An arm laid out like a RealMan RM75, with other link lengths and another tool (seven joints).
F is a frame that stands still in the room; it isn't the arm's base.
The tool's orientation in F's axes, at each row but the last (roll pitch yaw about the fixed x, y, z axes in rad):
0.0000, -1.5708, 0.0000
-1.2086, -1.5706, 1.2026
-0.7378, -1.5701, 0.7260
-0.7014, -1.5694, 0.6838
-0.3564, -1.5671, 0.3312
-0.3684, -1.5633, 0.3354
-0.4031, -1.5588, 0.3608
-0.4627, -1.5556, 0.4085
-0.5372, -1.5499, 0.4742
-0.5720, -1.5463, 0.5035
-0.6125, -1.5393, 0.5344
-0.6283, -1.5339, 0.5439
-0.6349, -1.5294, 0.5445
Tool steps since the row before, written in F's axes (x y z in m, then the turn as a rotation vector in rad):
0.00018, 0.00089, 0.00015, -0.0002, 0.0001, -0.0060
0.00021, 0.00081, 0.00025, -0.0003, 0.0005, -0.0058
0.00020, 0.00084, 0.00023, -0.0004, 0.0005, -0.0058
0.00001, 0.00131, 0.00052, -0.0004, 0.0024, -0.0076
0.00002, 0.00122, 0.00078, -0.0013, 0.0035, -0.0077
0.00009, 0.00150, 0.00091, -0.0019, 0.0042, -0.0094
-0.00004, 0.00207, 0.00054, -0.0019, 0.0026, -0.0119
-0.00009, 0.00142, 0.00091, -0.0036, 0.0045, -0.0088
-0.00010, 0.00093, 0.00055, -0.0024, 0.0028, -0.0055
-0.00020, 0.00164, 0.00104, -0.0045, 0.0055, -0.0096
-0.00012, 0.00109, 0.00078, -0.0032, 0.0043, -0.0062
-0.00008, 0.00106, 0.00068, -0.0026, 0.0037, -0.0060
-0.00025, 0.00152, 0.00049, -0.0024, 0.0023, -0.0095
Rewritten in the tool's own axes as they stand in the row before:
0.00015, 0.00089, -0.00018, -0.0060, 0.0001, 0.0002
0.00025, 0.00081, -0.00021, -0.0058, 0.0005, 0.0003
0.00023, 0.00084, -0.00019, -0.0058, 0.0005, 0.0004
0.00052, 0.00131, 0.00001, -0.0076, 0.0024, 0.0004
0.00078, 0.00122, 0.00001, -0.0077, 0.0035, 0.0014
0.00091, 0.00150, -0.00003, -0.0094, 0.0042, 0.0020
0.00055, 0.00206, 0.00013, -0.0119, 0.0026, 0.0019
0.00092, 0.00141, 0.00018, -0.0088, 0.0044, 0.0037
0.00056, 0.00092, 0.00017, -0.0055, 0.0027, 0.0025
0.00105, 0.00161, 0.00033, -0.0096, 0.0053, 0.0047
0.00079, 0.00106, 0.00022, -0.0062, 0.0041, 0.0034
0.00070, 0.00103, 0.00019, -0.0060, 0.0036, 0.0027
0.00051, 0.00148, 0.00040, -0.0095, 0.0023, 0.0023

